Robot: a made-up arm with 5 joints.
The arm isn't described. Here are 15 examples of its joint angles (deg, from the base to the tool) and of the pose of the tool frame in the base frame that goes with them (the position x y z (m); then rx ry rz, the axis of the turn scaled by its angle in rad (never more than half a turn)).
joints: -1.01 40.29 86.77 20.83 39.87
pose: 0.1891 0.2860 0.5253 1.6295 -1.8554 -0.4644
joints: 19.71 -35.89 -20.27 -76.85 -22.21
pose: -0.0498 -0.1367 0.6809 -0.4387 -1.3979 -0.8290
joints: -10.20 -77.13 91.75 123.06 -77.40
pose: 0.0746 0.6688 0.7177 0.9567 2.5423 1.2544
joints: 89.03 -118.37 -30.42 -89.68 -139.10
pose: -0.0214 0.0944 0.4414 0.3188 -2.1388 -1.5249
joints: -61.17 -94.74 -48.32 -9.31 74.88
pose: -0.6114 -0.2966 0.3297 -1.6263 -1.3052 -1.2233
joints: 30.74 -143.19 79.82 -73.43 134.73
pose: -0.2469 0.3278 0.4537 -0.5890 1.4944 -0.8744
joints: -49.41 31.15 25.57 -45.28 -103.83
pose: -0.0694 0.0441 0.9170 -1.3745 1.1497 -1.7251
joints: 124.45 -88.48 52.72 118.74 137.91
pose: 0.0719 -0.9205 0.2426 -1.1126 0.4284 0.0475
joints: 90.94 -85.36 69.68 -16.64 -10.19
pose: 0.3033 0.0278 0.2168 -0.7179 -2.2044 -1.9933
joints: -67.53 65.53 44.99 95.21 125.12
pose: -0.6718 0.3765 1.3969 1.9261 1.3476 -0.4837
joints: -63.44 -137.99 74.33 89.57 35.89
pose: -0.8298 0.3657 0.7692 -1.2171 -0.6053 -2.0217
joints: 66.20 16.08 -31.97 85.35 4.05
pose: 0.2232 -0.6149 1.2295 0.2792 0.9534 -0.9278
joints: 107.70 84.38 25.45 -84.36 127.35
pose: 0.4857 0.1236 0.8686 1.6667 1.2303 0.3476
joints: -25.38 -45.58 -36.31 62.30 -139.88
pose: 0.2673 -0.1347 0.1047 -0.8895 -1.5724 2.0892
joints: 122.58 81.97 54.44 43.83 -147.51
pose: 0.5252 -0.7418 0.7595 0.5194 0.8679 2.6894
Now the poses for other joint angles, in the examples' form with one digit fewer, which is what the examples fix.
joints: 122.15 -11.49 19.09 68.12 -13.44
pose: -0.087 -0.874 0.749 1.337 1.325 -1.211
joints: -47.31 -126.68 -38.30 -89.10 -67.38
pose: -0.381 -0.293 0.557 0.478 0.288 -0.440
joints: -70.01 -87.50 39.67 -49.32 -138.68
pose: -0.428 -0.213 0.527 -2.893 0.200 -0.126
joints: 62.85 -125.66 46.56 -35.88 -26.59
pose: 0.122 0.372 0.344 -0.170 -1.262 -2.284
